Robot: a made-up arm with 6 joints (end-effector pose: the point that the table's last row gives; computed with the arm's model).
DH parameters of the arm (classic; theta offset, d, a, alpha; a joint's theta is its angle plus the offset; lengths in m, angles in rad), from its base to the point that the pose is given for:
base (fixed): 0 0.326 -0.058 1.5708
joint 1: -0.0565 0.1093 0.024 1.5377
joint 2: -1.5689 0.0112 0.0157 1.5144
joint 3: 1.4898 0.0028 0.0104 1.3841
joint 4: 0 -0.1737 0.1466 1.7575
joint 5: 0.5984 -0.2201 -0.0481 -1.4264
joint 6: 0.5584 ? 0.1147 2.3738
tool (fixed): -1.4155 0.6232 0 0
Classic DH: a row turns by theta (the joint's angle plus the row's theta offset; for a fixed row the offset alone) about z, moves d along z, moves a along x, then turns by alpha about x.
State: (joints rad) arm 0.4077 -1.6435 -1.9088 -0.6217 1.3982 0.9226
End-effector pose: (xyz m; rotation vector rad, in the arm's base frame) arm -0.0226 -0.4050 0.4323 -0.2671 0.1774 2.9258
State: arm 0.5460 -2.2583 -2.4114 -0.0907 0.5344 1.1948
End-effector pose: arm 0.0835 -0.3428 0.6928 0.8191 0.0700 -2.1661
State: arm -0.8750 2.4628 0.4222 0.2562 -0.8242 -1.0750
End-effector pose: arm -0.2250 -0.2201 0.4658 0.0000 0.0886 1.4802
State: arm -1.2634 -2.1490 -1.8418 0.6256 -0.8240 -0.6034
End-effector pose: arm -0.1547 -0.2271 0.6473 1.3308 -0.7660 -2.5058
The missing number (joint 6, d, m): 0.5958
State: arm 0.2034 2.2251 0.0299 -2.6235 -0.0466 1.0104
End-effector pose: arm -0.0451 -0.5507 0.5757 -0.9828 -0.6028 2.9104
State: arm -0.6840 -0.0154 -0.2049 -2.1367 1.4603 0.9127
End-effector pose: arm -0.2526 0.1096 0.1564 -1.0280 0.5335 0.2015
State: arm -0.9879 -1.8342 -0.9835 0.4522 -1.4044 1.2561
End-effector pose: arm -0.4164 -0.6690 0.0462 -2.9296 -0.8348 0.4536
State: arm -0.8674 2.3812 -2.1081 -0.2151 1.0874 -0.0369
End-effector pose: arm -0.0718 -0.1764 0.4476 0.5561 0.5877 -0.2159
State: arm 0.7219 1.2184 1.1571 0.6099 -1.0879 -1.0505
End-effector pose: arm -0.0876 -0.3512 0.2368 0.2028 -0.9492 2.1237
